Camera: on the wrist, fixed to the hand. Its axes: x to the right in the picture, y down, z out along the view.
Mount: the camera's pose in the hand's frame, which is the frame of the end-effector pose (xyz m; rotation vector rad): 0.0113 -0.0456 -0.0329 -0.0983 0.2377 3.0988
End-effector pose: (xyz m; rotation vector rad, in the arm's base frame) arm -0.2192 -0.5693 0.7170 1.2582 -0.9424 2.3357
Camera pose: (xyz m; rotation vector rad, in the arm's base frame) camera -0.2203 -0.5138 0.7316 0.8441 0.9923 -0.4293
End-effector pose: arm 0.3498 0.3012 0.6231 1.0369 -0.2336 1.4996
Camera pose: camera 0.3763 0.3424 0.5932 0.3738 0.9740 -1.4885
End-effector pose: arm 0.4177 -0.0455 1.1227 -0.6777 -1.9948 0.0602
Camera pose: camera 0.4210 -0.0862 1.1630 -2.5838 0.9278 1.3674
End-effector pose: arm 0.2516 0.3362 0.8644 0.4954 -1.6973 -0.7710
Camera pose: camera 0.2772 0.2891 0.8440 -1.7975 -0.4253 1.4072
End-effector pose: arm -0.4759 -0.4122 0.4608 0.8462 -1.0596 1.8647
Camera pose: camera -0.4458 -0.3647 0.4723 1.0800 0.7462 -0.9597
